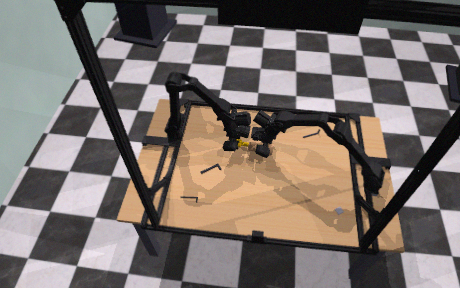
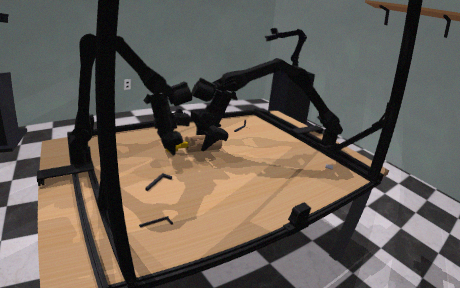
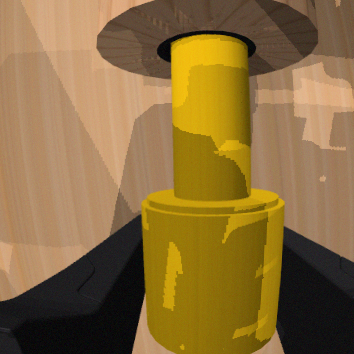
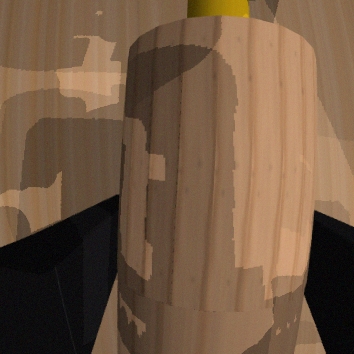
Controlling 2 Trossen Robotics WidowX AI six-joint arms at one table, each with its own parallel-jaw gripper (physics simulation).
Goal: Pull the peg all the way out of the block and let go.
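Frame: origin at the left arm's base, x ahead, y left, z up, level; centimetres.
Where they show: left gripper, fingertip midpoint: (image 1: 238,145) (image 2: 172,152) (image 3: 202,227); right gripper, fingertip midpoint: (image 2: 199,147) (image 4: 207,211); left arm's base at its link origin: (image 1: 174,135) (image 2: 80,161); right arm's base at its link origin: (image 1: 371,187) (image 2: 328,143).
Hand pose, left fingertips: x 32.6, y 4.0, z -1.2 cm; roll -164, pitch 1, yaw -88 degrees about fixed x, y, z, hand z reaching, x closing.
Note:
Things, the pixels of their centre, and the offset from my left fingertips. "*": a spot on its surface instead. Level surfaces: height alone.
- yellow peg at the middle of its body: (image 3: 210,102) (image 4: 217,25) (image 2: 183,145) (image 1: 246,144) dx +3.9, dy +0.3, dz +2.3 cm
- round wooden block at the middle of its body: (image 4: 210,263) (image 2: 203,142) (image 1: 260,146) dx +11.2, dy +0.9, dz +2.2 cm
- wooden table at its surface level: dz -0.7 cm
- small grey-blue piece at the middle of its body: (image 2: 329,166) (image 1: 339,210) dx +52.5, dy -21.2, dz -0.6 cm
- small black box at a spot on its surface: (image 2: 300,213) (image 1: 253,236) * dx +19.7, dy -45.7, dz +4.2 cm
The yellow peg (image 1: 243,143) (image 2: 182,145) (image 3: 212,280) (image 4: 218,7) has a wide head and a narrower shaft. Its shaft enters the dark hole in the end face of the round wooden block (image 2: 217,146) (image 3: 120,45) (image 4: 215,165), which lies on its side. A length of shaft shows outside the hole. My left gripper (image 1: 234,146) (image 2: 173,148) (image 3: 202,227) is shut on the peg's head. My right gripper (image 1: 262,149) (image 2: 210,143) (image 4: 207,211) is shut on the block, with a finger against each side. The shaft's far end is hidden inside the block.
Black L-shaped pieces (image 1: 211,169) (image 1: 189,198) (image 1: 312,134) lie on the wooden table (image 1: 280,220) (image 2: 240,215). A small grey-blue piece (image 1: 339,211) (image 2: 329,167) lies at the right. A black frame borders the table, with a small black box (image 1: 257,236) (image 2: 300,213) on its front rail. The two wrists are close together.

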